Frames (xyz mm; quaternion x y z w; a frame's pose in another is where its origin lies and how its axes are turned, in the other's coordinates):
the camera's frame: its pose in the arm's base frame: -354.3 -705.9 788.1 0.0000 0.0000 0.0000 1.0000
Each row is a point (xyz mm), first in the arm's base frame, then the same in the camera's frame.
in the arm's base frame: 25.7 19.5 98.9
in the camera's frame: 380.0 725.4 -689.2
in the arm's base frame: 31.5 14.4 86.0
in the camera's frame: 385.8 720.3 -702.1
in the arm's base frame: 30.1 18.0 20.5
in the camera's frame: 384.4 723.9 -767.6
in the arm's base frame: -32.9 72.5 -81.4
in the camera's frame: 321.4 778.4 -869.5
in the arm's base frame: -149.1 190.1 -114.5
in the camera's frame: 205.2 896.0 -902.6
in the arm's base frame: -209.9 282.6 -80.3
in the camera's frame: 144.4 988.5 -868.4
